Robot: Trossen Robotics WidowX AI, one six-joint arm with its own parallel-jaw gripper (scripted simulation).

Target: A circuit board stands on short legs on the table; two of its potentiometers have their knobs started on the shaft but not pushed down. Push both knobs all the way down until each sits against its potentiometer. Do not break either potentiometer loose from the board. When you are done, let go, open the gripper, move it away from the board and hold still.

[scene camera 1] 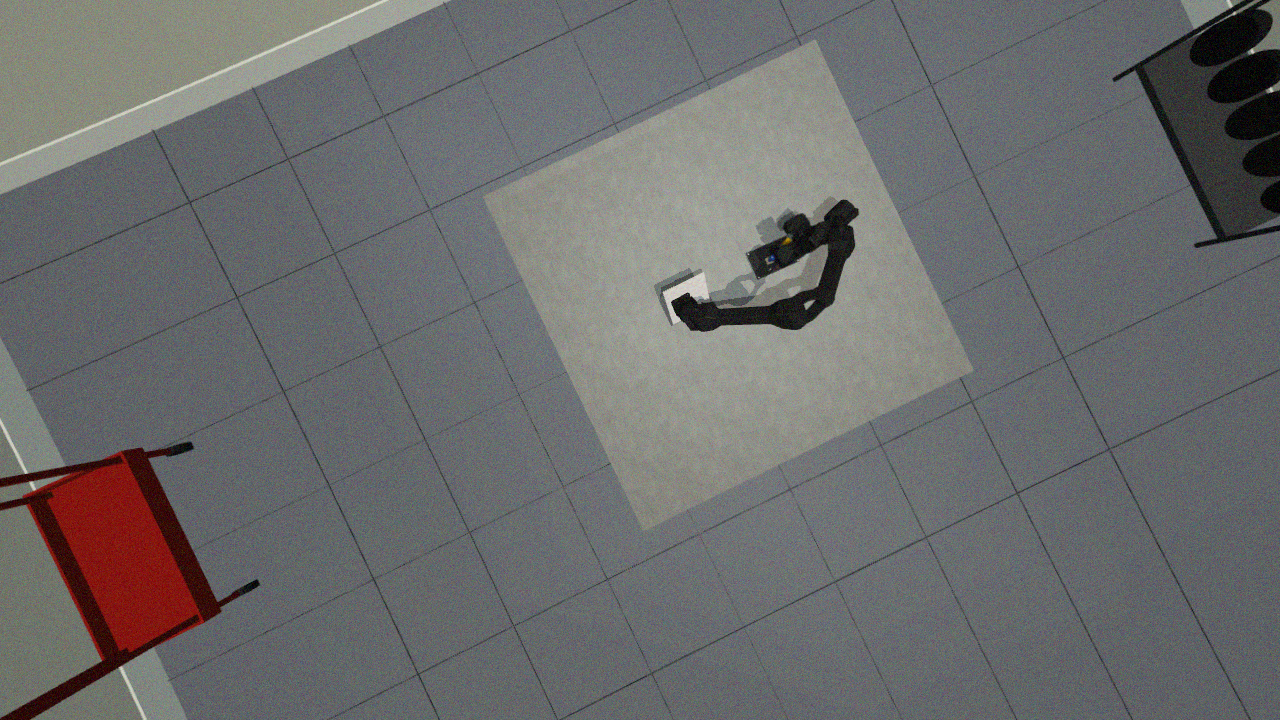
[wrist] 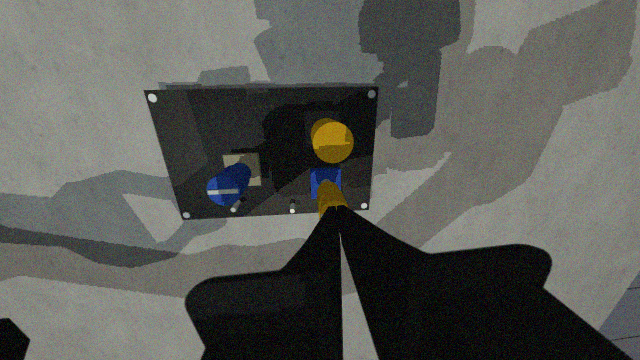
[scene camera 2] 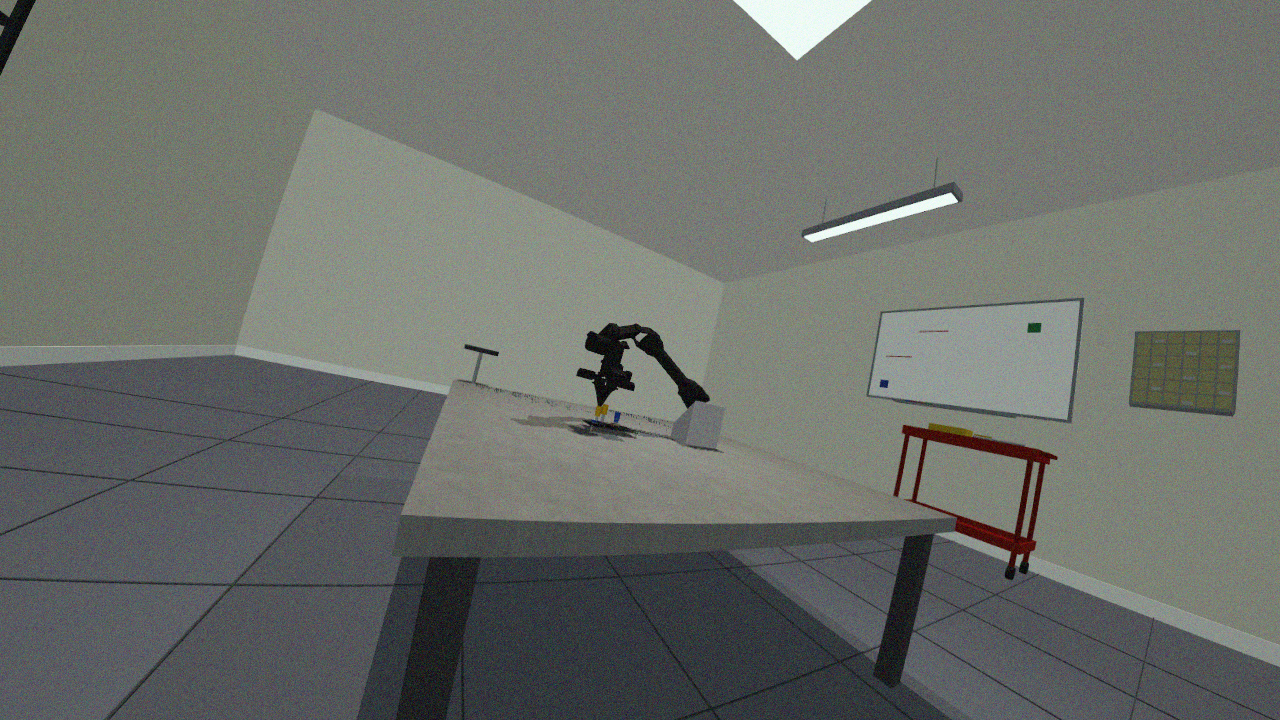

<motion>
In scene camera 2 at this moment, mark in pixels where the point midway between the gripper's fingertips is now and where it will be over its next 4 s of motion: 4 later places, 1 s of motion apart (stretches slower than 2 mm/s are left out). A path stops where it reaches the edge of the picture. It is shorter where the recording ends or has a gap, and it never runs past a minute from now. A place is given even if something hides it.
The gripper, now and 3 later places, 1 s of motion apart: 599, 406; 599, 407; 599, 407; 614, 402
</motion>
